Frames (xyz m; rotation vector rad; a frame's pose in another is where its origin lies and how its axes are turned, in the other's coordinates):
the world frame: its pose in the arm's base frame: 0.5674 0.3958 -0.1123 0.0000 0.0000 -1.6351
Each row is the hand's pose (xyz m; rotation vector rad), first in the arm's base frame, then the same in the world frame.
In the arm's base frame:
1: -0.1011 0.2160 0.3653 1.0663 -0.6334 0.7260
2: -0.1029 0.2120 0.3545 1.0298 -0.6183 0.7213
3: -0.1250 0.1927 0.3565 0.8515 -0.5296 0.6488
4: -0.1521 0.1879 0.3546 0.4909 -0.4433 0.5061
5: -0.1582 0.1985 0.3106 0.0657 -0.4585 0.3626
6: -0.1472 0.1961 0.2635 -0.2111 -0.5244 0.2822
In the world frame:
1: 0.2224 -0.6556 0.4776 1.4690 0.4249 2.0904
2: 0.2265 -0.6571 0.4668 1.4248 0.4048 2.1030
3: 0.2472 -0.6779 0.4688 1.1855 0.3168 2.1110
4: 0.2537 -0.7047 0.4669 0.7929 0.0660 2.0687
5: 0.2435 -0.7114 0.4229 0.4475 -0.3134 1.9633
6: 0.2452 -0.7003 0.3758 0.2773 -0.5970 1.8668

